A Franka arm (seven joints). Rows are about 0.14 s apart.
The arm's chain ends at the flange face. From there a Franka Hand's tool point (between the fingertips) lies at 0.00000 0.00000 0.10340 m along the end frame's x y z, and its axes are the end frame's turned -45 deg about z.
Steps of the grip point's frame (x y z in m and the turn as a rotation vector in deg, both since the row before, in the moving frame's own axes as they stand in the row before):
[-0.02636, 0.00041, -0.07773, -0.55, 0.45, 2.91]
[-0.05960, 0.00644, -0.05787, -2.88, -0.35, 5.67]
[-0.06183, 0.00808, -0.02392, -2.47, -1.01, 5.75]
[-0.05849, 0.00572, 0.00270, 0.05, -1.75, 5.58]
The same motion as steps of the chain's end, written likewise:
[-0.01962, 0.01877, -0.07772, -0.07, 0.71, 2.91]
[-0.04061, 0.04242, -0.05774, -2.28, 1.79, 5.67]
[-0.03964, 0.04491, -0.02381, -2.46, 1.03, 5.75]
[-0.03492, 0.04335, 0.00275, -1.20, -1.27, 5.58]

